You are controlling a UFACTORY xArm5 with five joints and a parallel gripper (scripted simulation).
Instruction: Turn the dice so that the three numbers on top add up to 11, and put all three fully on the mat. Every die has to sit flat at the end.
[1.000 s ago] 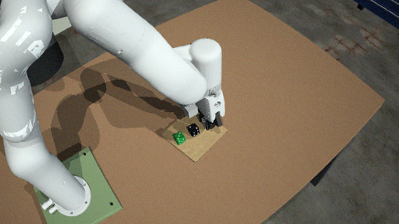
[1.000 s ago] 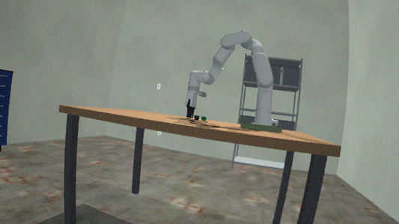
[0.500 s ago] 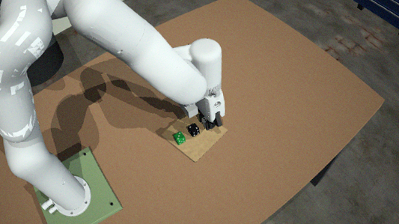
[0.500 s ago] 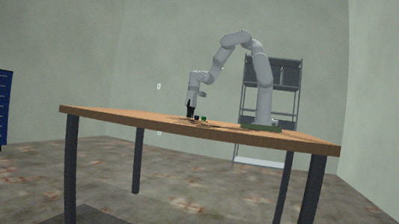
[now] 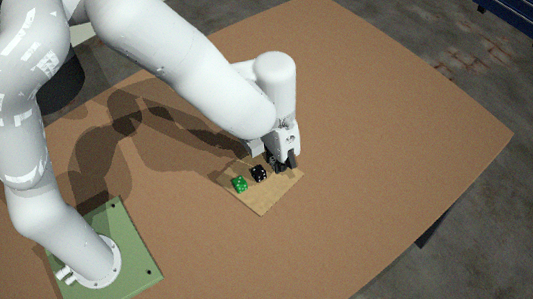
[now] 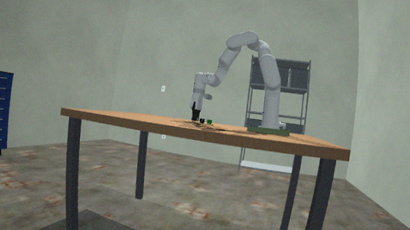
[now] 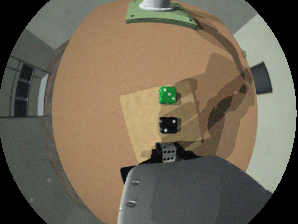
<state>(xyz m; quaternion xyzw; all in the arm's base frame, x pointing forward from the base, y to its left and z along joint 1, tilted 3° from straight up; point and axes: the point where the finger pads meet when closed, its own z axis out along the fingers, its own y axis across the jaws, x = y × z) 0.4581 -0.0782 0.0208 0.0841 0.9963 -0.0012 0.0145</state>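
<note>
Now: the white die 1 cm below my hand. Round my hand: tan mat 5 cm behind, 3 cm below, 1 cm to the left; green die 10 cm behind, 2 cm to the left, 1 cm below; black die 5 cm behind, 1 cm to the left, 1 cm below.
</note>
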